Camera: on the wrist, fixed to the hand. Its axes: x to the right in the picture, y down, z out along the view.
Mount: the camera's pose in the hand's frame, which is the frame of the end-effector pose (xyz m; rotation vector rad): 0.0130 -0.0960 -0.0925 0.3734 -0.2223 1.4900
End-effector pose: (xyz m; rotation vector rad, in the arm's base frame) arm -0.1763 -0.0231 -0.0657 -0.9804 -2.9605 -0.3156
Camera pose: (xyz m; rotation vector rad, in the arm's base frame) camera -0.2488 -0.1085 0.0078 -2.6785 -1.4848 0.3736
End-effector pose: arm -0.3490 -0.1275 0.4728 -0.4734 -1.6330 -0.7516
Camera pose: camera -0.3507 -0.2614 0.4720 -1.2721 -1.1083 0.7165
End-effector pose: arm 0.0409 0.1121 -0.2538 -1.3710 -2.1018 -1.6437
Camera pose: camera -0.0721 0.0440 -0.2769 -2.0964 -0.7289 -0.4475
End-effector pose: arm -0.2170 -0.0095 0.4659 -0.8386 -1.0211 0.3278
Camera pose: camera -0.1442 -0.1069 0.5220 -1.0973 -0.3151 1.8353
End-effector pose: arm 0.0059 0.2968 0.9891 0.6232 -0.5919 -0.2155
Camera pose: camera 0.0687 0.2605 0.8765 0.3757 -1.1776 1.2594
